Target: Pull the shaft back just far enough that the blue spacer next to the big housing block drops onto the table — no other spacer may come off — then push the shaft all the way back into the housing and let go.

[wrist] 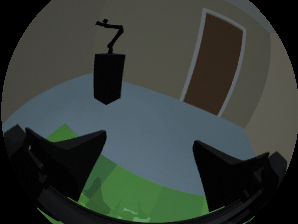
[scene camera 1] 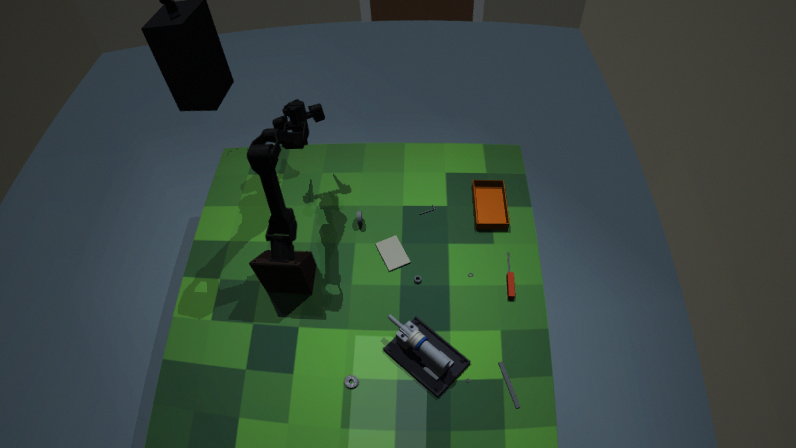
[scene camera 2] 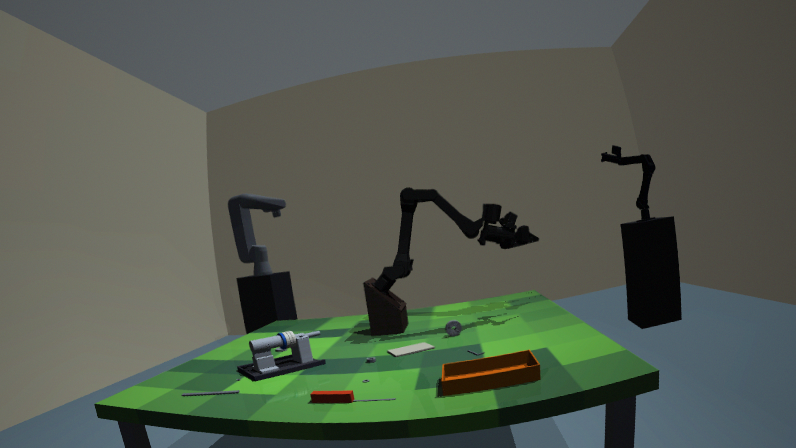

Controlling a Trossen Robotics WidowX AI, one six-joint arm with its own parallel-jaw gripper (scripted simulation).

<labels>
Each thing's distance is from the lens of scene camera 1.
white plate (scene camera 1: 394, 256): 1.54 m
support block (scene camera 1: 436, 364): 1.31 m
orange tray (scene camera 1: 490, 204): 1.68 m
The marked spots on the support block and the orange tray are 0.67 m apart.
</labels>
